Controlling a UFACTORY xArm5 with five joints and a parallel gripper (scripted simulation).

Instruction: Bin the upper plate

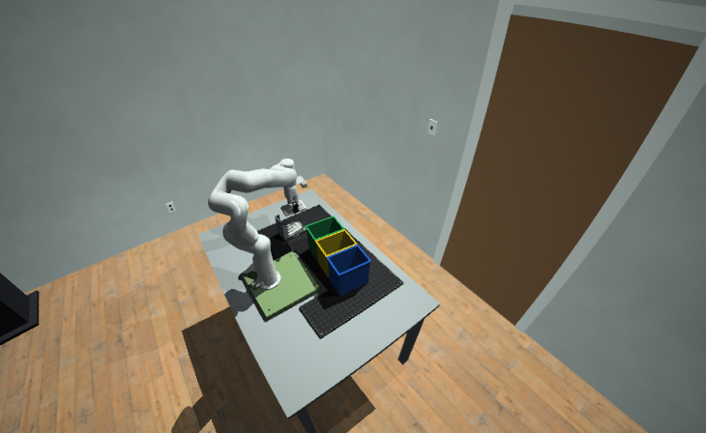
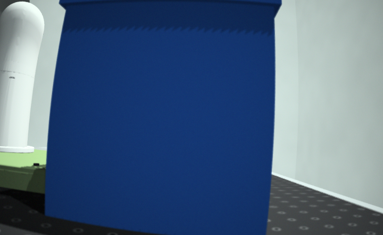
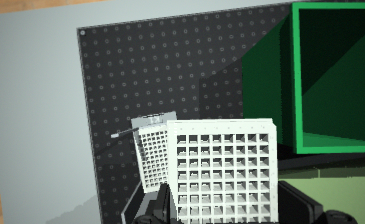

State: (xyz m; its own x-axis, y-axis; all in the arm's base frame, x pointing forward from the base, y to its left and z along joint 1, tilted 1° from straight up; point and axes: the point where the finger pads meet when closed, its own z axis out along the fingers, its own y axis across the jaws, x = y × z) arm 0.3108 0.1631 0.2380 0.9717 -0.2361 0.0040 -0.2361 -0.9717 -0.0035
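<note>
My hand is 45 cm to the left of the blue bin and 16 cm above it. Also, from my hand: white 96-well plate (1 cm below); then yellow bin (32 cm to the right, 16 cm below, 4 cm ahead); then green bin (19 cm to the right, 16 cm below, 7 cm ahead).
</note>
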